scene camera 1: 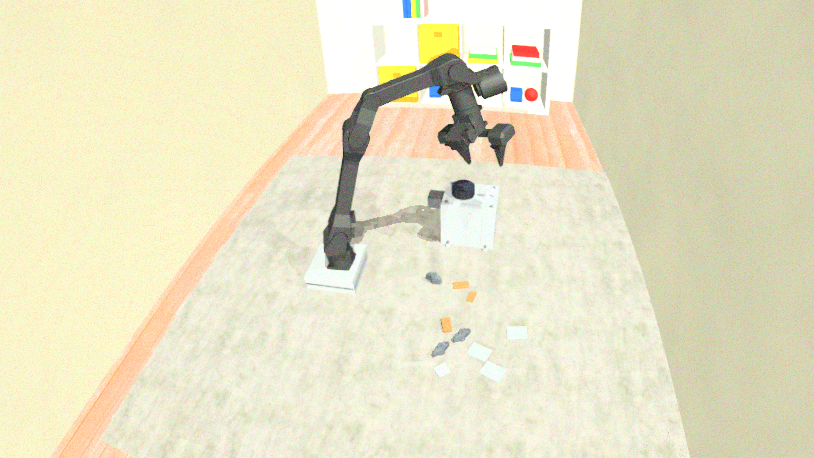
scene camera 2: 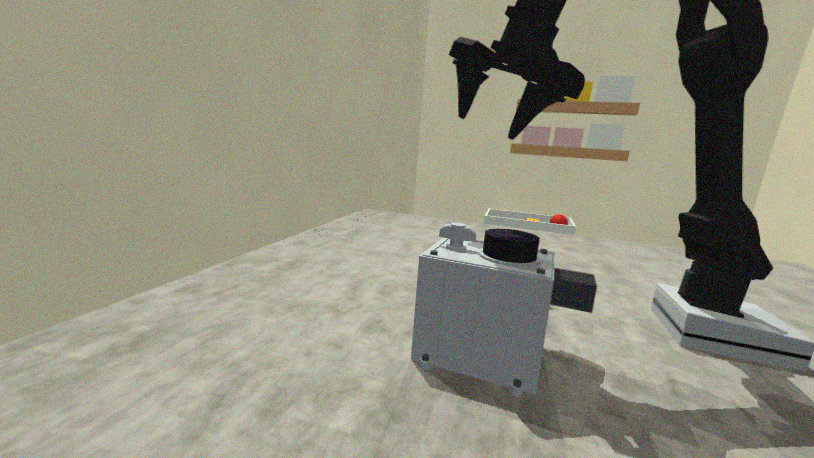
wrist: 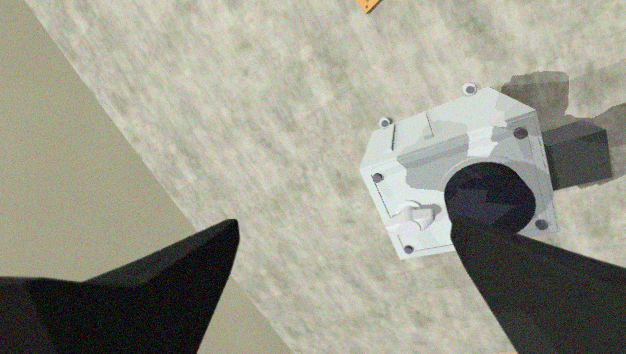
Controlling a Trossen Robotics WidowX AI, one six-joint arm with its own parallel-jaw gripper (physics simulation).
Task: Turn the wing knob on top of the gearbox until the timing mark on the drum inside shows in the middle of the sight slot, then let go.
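Pixels of known places: gripper, between the fingertips: [scene camera 1: 485, 164] [scene camera 2: 484, 128] [wrist: 344, 228]; arm's base, origin of its link: [scene camera 1: 341, 261] [scene camera 2: 708, 304].
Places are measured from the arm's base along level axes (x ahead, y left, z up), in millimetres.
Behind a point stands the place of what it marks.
Note:
The pale gearbox [scene camera 1: 467, 227] @[x 310, y 168, z 21 mm] [scene camera 2: 481, 324] @[x 306, y 288, z 20 mm] [wrist: 450, 120] @[x 291, y 169, z 36 mm] stands upright on the mottled surface. Its light grey wing knob [scene camera 2: 457, 233] @[x 355, y 236, z 110 mm] [wrist: 414, 218] @[x 349, y 220, z 116 mm] sits on top, beside a round black cap [scene camera 1: 462, 189] @[x 289, y 210, z 116 mm] [scene camera 2: 511, 245] @[x 287, y 261, z 111 mm] [wrist: 490, 192] @[x 285, y 213, z 116 mm]; in scene camera 1 the knob is too faint to make out. My gripper [scene camera 1: 484, 164] @[x 352, y 134, z 243 mm] [scene camera 2: 487, 128] @[x 352, y 134, z 243 mm] [wrist: 344, 228] @[x 352, y 134, z 243 mm] is open and empty, well above the gearbox and touching nothing. In the wrist view the knob appears between the fingertips, nearer the right one, and the right finger overlaps the cap. I cannot make out the sight slot or timing mark.
A dark block [scene camera 1: 436, 198] @[x 217, y 211, z 78 mm] [scene camera 2: 574, 291] @[x 213, y 253, z 67 mm] [wrist: 577, 155] @[x 212, y 224, z 78 mm] juts from the gearbox's side. Orange pieces [scene camera 1: 460, 284] @[x 314, y 11, z -42 mm], grey pieces [scene camera 1: 433, 277] @[x 244, y 6, z -22 mm] and pale tiles [scene camera 1: 516, 332] @[x 469, y -123, z -45 mm] lie nearer scene camera 1. A white tray [scene camera 2: 526, 226] with a red ball [scene camera 2: 558, 219] stands beyond the gearbox.

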